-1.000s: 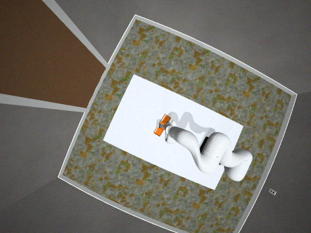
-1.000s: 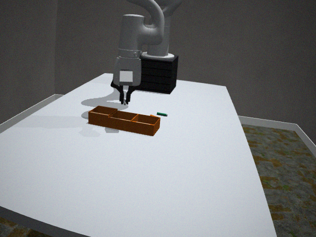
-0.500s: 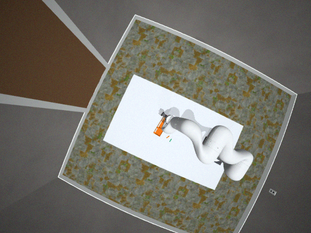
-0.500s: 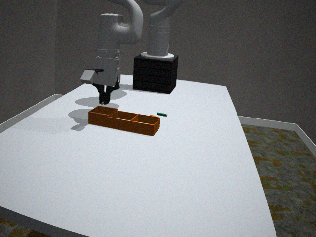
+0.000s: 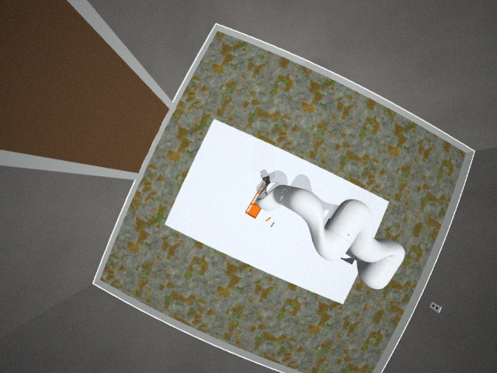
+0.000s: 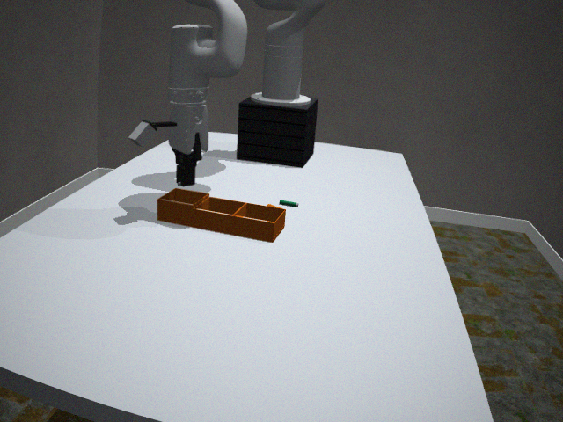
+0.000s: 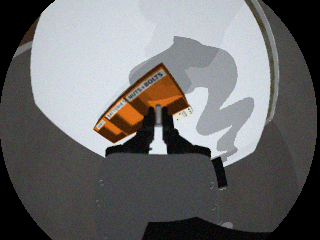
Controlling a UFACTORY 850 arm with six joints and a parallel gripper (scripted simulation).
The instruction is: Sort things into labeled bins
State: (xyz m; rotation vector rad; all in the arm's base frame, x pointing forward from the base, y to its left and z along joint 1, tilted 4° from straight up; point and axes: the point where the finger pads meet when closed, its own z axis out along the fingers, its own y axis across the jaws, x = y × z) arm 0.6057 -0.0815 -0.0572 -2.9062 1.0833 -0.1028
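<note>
Right now the grey bolt is 2 cm below my hand. Round my hand: pale dotted tile 9 cm below, 8 cm behind, 1 cm to the right; then three joined orange bins 8 cm to the left, 7 cm below, 2 cm ahead; then blue USB stick 9 cm below, 7 cm behind, 6 cm to the left.
</note>
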